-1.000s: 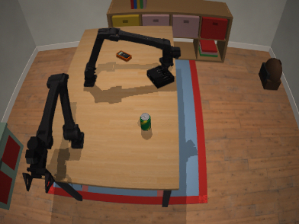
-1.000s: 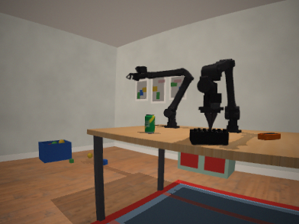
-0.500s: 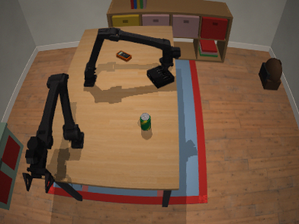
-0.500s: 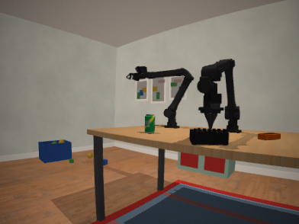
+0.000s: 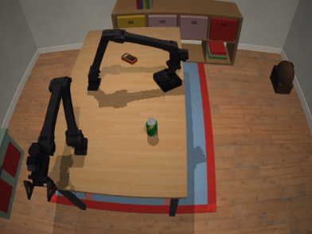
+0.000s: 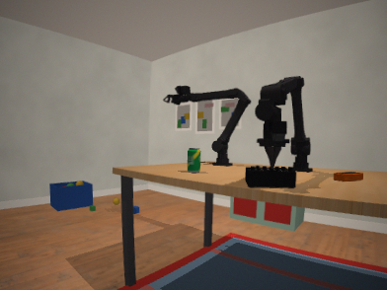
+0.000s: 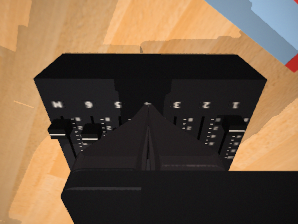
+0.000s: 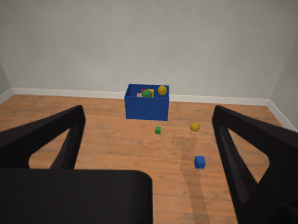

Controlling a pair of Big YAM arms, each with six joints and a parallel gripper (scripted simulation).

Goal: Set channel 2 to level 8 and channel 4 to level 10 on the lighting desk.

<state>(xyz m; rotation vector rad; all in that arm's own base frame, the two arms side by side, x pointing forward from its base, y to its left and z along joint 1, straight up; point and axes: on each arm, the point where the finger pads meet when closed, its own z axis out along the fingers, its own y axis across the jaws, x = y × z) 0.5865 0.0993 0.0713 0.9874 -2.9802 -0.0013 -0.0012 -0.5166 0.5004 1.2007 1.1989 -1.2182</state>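
My left gripper is now 20 mm past the channel 4 cap, 10 mm to the left of it and 10 mm above it. Also, from my left hand: channel 3 knob 20 mm behind, 30 mm to the right, 10 mm below; then channel 2 knob 20 mm behind, 60 mm to the right, 10 mm below.
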